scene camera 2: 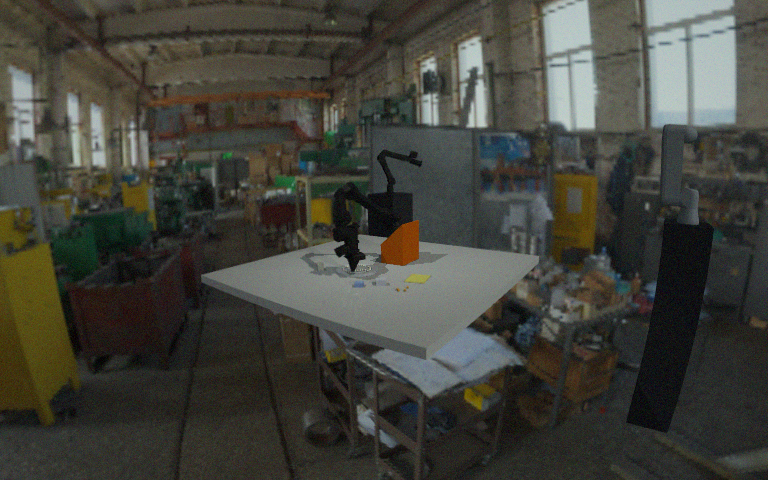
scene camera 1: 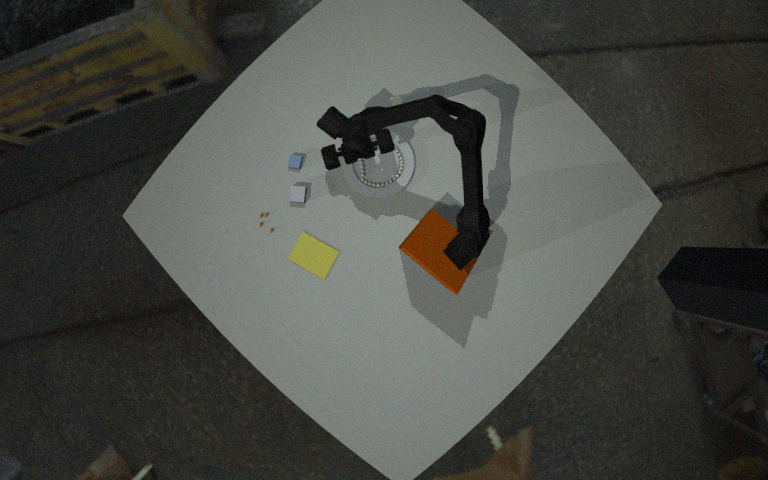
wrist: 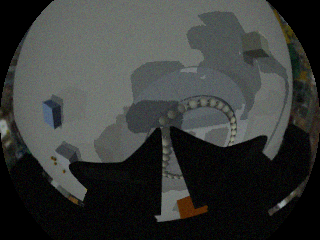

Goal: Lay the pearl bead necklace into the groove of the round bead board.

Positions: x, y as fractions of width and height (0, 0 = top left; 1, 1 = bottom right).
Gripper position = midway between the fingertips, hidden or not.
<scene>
In view: my gripper (scene camera 1: 0.47, 0.32) and a yellow pad (scene camera 1: 0.40, 0.53).
My gripper is seen too in the wrist view (wrist: 0.52, 0.55).
</scene>
